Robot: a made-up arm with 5 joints. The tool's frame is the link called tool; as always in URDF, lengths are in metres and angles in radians. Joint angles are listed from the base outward.
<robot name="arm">
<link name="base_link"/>
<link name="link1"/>
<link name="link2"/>
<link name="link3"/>
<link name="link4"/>
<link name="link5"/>
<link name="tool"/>
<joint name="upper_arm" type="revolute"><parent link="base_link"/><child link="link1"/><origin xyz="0.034 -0.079 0.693" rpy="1.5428 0.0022 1.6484"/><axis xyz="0 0 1"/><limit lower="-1.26" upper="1"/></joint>
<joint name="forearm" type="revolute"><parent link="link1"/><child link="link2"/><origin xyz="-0.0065 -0.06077 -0.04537" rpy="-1.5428 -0.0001 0.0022"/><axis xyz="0 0 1"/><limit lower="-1.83" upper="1.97"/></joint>
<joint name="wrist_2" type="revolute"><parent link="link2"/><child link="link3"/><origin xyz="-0.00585 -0.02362 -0.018" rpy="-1.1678 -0.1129 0.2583"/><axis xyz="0 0 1"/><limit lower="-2.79" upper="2.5"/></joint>
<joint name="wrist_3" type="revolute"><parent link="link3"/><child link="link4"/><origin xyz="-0.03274 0.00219 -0.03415" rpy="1.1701 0.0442 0.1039"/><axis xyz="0 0 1"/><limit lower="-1.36" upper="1.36"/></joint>
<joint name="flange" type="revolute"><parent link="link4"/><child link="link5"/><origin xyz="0.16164 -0.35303 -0.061" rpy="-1.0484 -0.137 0.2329"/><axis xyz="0 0 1"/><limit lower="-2.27" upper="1.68"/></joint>
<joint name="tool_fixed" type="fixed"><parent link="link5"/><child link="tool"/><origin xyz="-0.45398 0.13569 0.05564" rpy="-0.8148 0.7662 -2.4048"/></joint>
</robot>
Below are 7 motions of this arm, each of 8 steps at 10 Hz.
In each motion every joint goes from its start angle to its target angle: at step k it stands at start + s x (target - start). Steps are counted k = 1, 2, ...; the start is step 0. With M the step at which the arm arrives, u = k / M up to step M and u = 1 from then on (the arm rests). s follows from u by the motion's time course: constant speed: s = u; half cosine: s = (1 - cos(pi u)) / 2; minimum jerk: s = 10 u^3 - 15 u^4 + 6 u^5.
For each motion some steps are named. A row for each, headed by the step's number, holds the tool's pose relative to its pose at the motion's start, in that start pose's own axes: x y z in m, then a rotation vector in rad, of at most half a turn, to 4 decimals.
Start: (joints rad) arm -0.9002 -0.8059 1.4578 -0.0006 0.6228
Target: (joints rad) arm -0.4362 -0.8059 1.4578 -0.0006 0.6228
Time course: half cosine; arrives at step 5
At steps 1, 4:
1: 0.0013 0.0066 -0.0015 0.0421 -0.0105 -0.0089
4: 0.0153 0.0633 -0.0027 0.3989 -0.0998 -0.0838

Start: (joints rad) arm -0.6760 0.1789 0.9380 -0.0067 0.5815
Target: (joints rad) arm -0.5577 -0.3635 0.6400 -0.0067 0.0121
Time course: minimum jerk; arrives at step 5
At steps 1, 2, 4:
1: -0.0246 -0.0050 -0.0324 0.0394 0.0508 -0.0394
2: -0.1534 -0.0046 -0.1578 0.2137 0.2738 -0.2252
4: -0.5011 0.1403 -0.2900 0.6158 0.7734 -0.7296

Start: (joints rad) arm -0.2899 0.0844 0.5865 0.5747 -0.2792
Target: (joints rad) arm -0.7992 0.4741 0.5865 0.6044 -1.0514
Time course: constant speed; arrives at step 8
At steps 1, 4, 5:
1: -0.0293 0.0041 -0.0343 0.0031 0.0735 -0.0021
4: -0.1418 0.0022 -0.1254 0.0008 0.3074 -0.0311
5: -0.1870 -0.0030 -0.1497 -0.0042 0.3887 -0.0491

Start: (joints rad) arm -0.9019 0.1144 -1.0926 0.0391 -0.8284
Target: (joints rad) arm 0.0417 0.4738 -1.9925 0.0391 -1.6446
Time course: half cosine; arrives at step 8
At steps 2, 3, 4, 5, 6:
2: -0.1119 0.0459 -0.1331 0.2128 0.2771 -0.0938
3: -0.2682 0.1245 -0.2211 0.4269 0.5912 -0.2164
4: -0.4622 0.2374 -0.2306 0.6469 0.9686 -0.3874
5: -0.6250 0.3516 -0.1436 0.8254 1.3501 -0.5896
6: -0.7114 0.4360 -0.0142 0.9380 1.6729 -0.7888

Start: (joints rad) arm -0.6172 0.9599 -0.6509 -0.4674 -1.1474
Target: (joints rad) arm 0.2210 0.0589 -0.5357 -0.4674 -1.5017
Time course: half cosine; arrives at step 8
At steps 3, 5, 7, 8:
3: -0.0794 0.1724 -0.0912 0.3825 0.1929 0.0641
5: -0.2309 0.3767 -0.1091 0.8370 0.4970 0.0601
7: -0.3427 0.4949 -0.0552 1.1355 0.7434 -0.0055
8: -0.3571 0.5091 -0.0437 1.1755 0.7795 -0.0192

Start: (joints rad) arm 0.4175 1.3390 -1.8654 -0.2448 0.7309
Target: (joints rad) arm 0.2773 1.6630 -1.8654 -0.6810 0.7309
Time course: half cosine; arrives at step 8
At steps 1, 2, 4, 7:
1: -0.0073 -0.0094 -0.0050 -0.0145 0.0173 -0.0120
2: -0.0293 -0.0364 -0.0173 -0.0562 0.0660 -0.0465
4: -0.1095 -0.1240 -0.0388 -0.1971 0.2196 -0.1623
7: -0.2274 -0.2288 -0.0222 -0.3918 0.4075 -0.3191

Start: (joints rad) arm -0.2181 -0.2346 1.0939 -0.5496 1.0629
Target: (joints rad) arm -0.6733 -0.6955 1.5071 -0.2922 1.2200
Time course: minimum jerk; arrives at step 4
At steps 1, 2, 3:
1: 0.0222 0.0146 0.0280 -0.0823 -0.0218 0.0724
2: 0.0891 0.1179 0.1109 -0.3806 -0.0904 0.3702
3: 0.1114 0.2713 0.1334 -0.6469 -0.1281 0.6973

